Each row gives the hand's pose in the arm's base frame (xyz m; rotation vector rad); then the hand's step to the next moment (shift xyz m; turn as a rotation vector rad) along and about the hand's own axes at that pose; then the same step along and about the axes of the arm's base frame.
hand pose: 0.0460 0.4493 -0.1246 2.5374 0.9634 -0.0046
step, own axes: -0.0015 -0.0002 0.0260 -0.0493 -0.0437 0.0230
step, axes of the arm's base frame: 0.0025 -0.0109 -0.0235 -0.0618 -0.0109 -0.0304
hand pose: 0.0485 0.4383 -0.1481 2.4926 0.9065 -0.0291
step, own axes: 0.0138 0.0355 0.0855 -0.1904 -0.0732 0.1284
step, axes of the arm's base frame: 0.0445 -0.0536 -0.0625 -0.1750 -0.1232 -0.1109
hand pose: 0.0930 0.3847 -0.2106 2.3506 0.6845 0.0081
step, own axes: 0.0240 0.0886 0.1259 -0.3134 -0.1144 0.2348
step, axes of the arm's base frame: 0.0858 -0.1215 -0.0465 -0.2809 -0.2210 -0.1967
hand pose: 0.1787 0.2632 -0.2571 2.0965 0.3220 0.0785
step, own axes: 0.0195 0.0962 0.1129 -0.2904 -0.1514 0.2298
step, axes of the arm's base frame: 0.0586 -0.1360 0.0214 -0.2669 -0.1928 -0.2273
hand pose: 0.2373 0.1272 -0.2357 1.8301 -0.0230 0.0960
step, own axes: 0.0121 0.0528 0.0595 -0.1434 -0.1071 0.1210
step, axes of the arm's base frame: 0.0117 -0.0707 0.0366 -0.1293 -0.0941 -0.1453
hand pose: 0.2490 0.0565 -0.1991 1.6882 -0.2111 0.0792
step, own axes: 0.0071 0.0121 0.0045 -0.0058 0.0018 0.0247
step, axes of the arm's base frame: 0.0044 -0.0065 0.0125 -0.0078 -0.0241 -0.0025
